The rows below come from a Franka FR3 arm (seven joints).
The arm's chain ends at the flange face. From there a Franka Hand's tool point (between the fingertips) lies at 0.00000 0.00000 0.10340 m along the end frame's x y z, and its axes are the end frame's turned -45 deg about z.
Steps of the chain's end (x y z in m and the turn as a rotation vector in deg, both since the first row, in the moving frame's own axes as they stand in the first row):
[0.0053 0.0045 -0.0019 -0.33 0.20 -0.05]
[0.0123 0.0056 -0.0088 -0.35 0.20 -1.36]
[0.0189 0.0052 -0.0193 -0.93 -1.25 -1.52]
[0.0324 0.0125 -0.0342 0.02 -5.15 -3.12]
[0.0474 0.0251 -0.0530 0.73 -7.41 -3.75]
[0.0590 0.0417 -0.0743 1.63 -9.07 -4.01]
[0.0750 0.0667 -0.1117 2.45 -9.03 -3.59]
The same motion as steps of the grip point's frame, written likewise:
[0.0004 0.0076 -0.0019 -0.37 -0.09 -0.05]
[0.0046 0.0134 -0.0088 -0.39 -0.11 -1.36]
[0.0069 0.0167 -0.0193 0.23 -1.54 -1.52]
[0.0074 0.0253 -0.0346 3.66 -3.63 -3.12]
[0.0069 0.0412 -0.0539 5.76 -4.72 -3.75]
[0.0023 0.0580 -0.0756 7.57 -5.26 -4.01]
[-0.0029 0.0859 -0.1131 8.12 -4.65 -3.59]

